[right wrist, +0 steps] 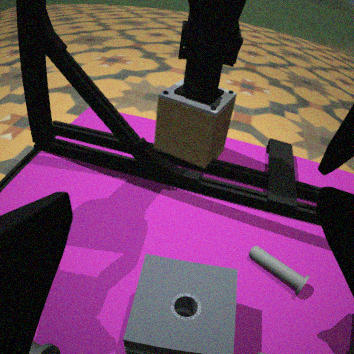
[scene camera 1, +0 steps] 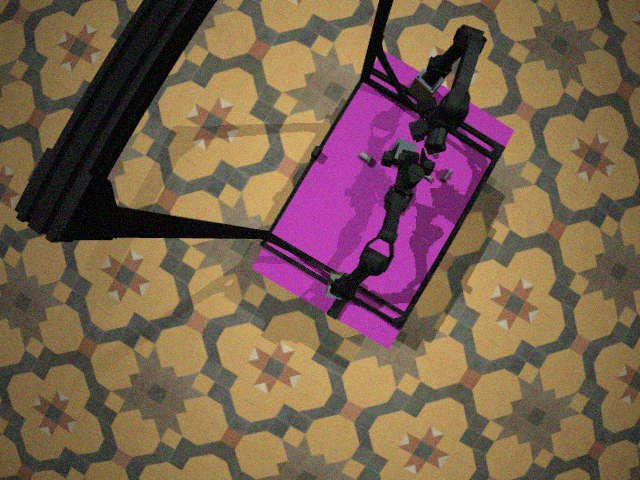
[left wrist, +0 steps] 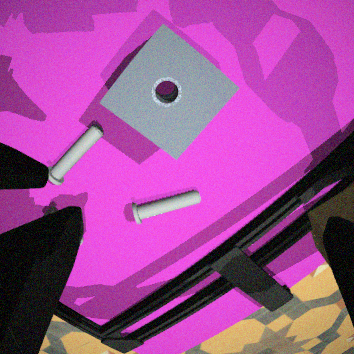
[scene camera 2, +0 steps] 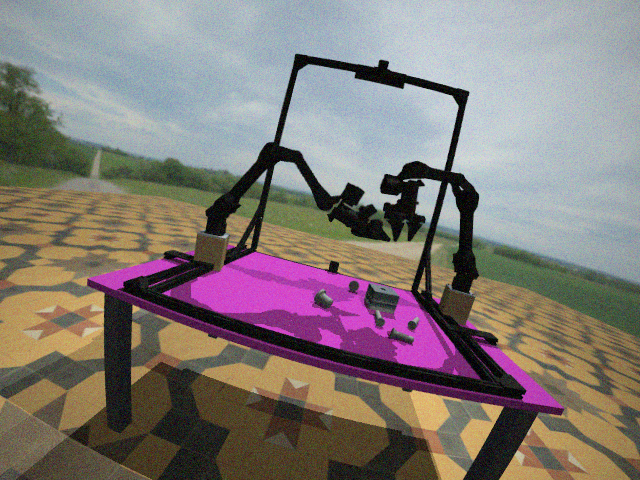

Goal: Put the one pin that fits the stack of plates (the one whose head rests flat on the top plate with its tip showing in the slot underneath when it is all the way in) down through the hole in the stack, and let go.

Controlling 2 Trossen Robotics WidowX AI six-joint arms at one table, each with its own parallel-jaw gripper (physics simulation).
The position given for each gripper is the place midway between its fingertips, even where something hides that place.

Note:
The left gripper (scene camera 2: 402, 241) is open, holding nothing. The right gripper (scene camera 2: 383, 239) is open, with nothing in its grasp. Also in view: a grey stack of plates (right wrist: 174, 299).
The left gripper also shows in the right wrist view (right wrist: 259, 106), in scene camera 1 (scene camera 1: 423, 132) and in the left wrist view (left wrist: 208, 226). The right gripper also shows in the right wrist view (right wrist: 198, 203) and in scene camera 1 (scene camera 1: 410, 145). The grey stack of plates is seen too in the left wrist view (left wrist: 172, 121).

